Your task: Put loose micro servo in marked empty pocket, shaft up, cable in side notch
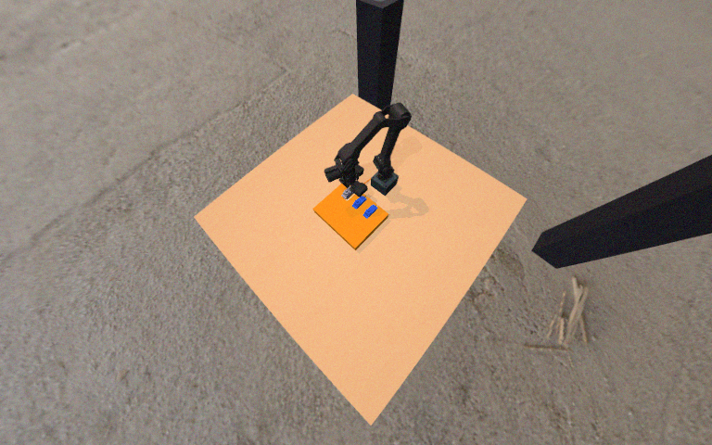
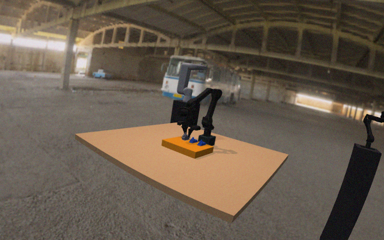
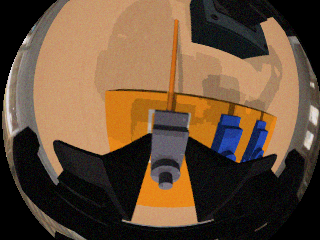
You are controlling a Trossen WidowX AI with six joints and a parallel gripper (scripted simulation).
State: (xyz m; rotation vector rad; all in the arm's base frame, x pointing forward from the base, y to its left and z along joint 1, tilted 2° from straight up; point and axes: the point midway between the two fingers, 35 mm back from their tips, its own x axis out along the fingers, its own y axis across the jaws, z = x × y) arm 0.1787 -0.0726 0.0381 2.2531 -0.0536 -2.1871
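The orange robot deck is 120 mm ahead of my gripper tip, 70 mm to the left of it and 50 mm below it.
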